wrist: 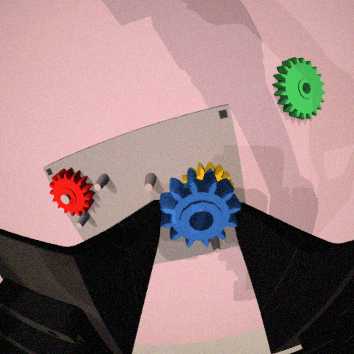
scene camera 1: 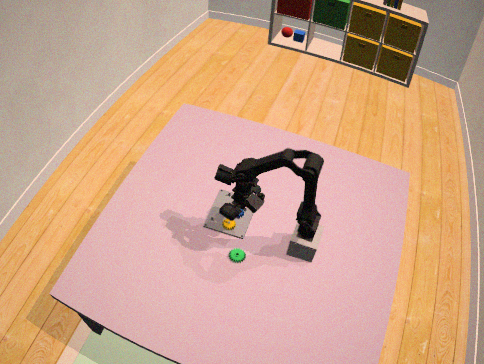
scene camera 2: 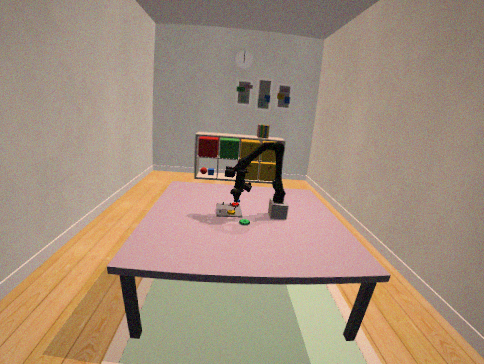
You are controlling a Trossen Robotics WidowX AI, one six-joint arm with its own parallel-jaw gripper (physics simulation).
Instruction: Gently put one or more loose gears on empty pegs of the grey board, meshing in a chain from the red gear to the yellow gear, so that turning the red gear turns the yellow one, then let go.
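Seen in the pictures: gripper, between the fingertips: (wrist: 198,208) (scene camera 1: 238,213) (scene camera 2: 236,201); arm's base, origin of its link: (scene camera 1: 306,232) (scene camera 2: 278,201).
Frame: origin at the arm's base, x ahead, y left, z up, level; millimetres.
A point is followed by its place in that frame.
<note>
My gripper (scene camera 1: 242,207) @[x 277, y 13, z -14 mm] (scene camera 2: 237,198) @[x 277, y 13, z -14 mm] (wrist: 198,208) @[x 277, y 13, z -14 mm] is shut on the blue gear (scene camera 1: 241,213) @[x 263, y 17, z -3 mm] (scene camera 2: 238,201) @[x 265, y 29, z -9 mm] (wrist: 192,200) @[x 264, y 11, z -3 mm], held above the grey board (scene camera 1: 216,207) @[x 392, y -35, z -98 mm] (scene camera 2: 220,215) @[x 375, y 69, z -99 mm] (wrist: 165,145) @[x 259, y -4, z -98 mm]. In the wrist view the blue gear covers part of the yellow gear (scene camera 1: 229,224) @[x 303, y 32, z -81 mm] (scene camera 2: 231,212) @[x 306, y 48, z -82 mm] (wrist: 207,171) on the board. The red gear (scene camera 2: 235,204) (wrist: 70,192) @[x 280, y -109, z -81 mm] is at the board's other end, hidden in scene camera 1. Between them are two bare pegs, one nearer red (wrist: 102,181) @[x 277, y -69, z -84 mm] and another (wrist: 150,181) @[x 285, y -23, z -81 mm]. The green gear (scene camera 1: 237,255) @[x 218, y 150, z -88 mm] (scene camera 2: 244,222) @[x 222, y 166, z -90 mm] (wrist: 300,88) @[x 221, y 137, z -89 mm] lies loose off the board.
The pink table top (scene camera 1: 300,310) @[x -93, y 276, z -105 mm] (scene camera 2: 260,255) @[x 149, y 492, z -106 mm] bears the board and the arm's grey base block (scene camera 1: 301,248) @[x -3, y 57, z -30 mm] (scene camera 2: 278,209) @[x 2, y 57, z -34 mm]. Two further pegs (wrist: 83,220) @[x 317, y -111, z -84 mm] (wrist: 216,243) @[x 377, y 30, z -84 mm] stand near the board's lower edge in the wrist view. A shelf unit stands beyond the table.
</note>
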